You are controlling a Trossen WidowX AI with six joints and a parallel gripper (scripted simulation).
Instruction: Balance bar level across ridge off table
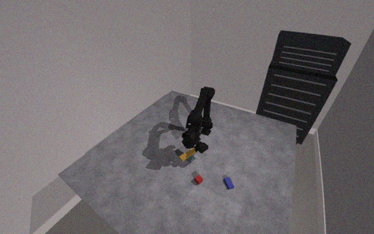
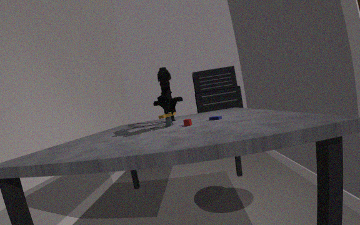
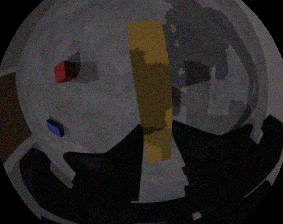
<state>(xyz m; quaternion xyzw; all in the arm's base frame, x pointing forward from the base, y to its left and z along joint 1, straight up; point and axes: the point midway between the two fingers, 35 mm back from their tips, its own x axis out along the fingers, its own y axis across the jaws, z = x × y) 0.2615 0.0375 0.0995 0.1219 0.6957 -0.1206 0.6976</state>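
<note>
Now: the yellow bar 30 mm ahead of my gripper tip and 10 mm to the right of it. From my gripper tip the other things lie so: red cube (150 mm ahead, 110 mm to the left, 50 mm below); blue block (80 mm ahead, 270 mm to the left, 60 mm below).
</note>
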